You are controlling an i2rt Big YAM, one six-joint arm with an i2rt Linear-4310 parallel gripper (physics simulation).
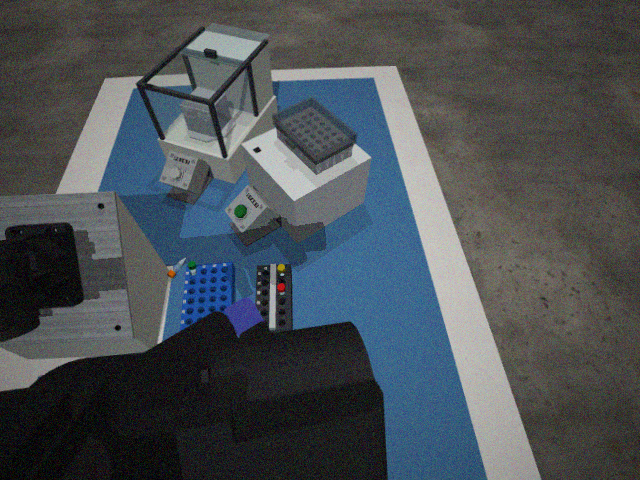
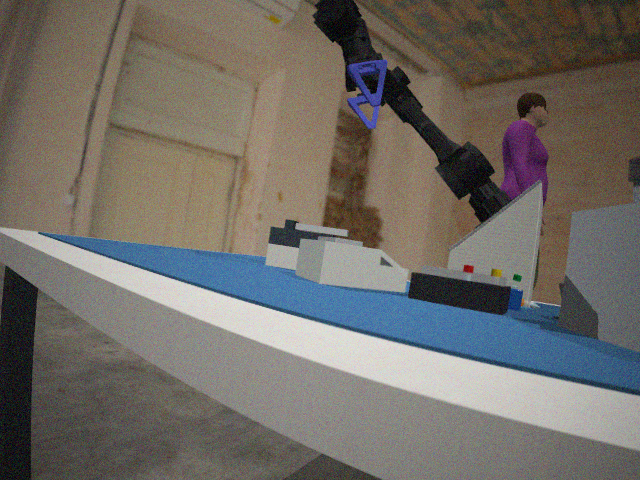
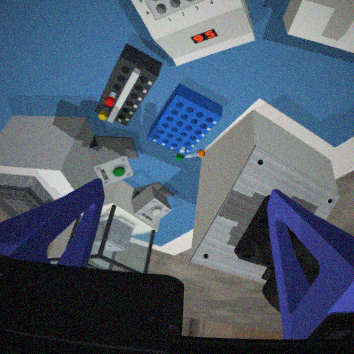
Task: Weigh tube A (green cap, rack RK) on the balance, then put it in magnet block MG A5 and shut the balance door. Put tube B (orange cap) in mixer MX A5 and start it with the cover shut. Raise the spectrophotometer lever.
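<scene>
My gripper (image 2: 374,115) (image 3: 185,192) is open and empty, high above the table. Green-capped tube A (image 1: 192,265) (image 2: 516,277) (image 3: 180,156) stands at a corner of the blue rack (image 1: 208,291) (image 3: 185,117). Orange-capped tube B (image 1: 171,273) (image 3: 201,153) leans or lies beside that corner. The black magnet block (image 1: 273,310) (image 2: 457,293) (image 3: 125,93) holds red- and yellow-capped tubes. The balance (image 1: 222,149) has a glass top panel with a dark handle; its door state is unclear. The mixer (image 1: 336,191) has a clear cover over its block. A white device (image 2: 281,255) may be the spectrophotometer; its lever position is unclear.
A tall grey pedestal (image 1: 139,289) (image 3: 215,205) carries the arm base beside tube B. Control boxes with a green button (image 1: 240,210) (image 3: 118,171) and a pale knob (image 1: 176,173) (image 3: 157,210) stand near the instruments. A white block device (image 3: 165,45) shows 95. A person (image 2: 524,155) stands behind.
</scene>
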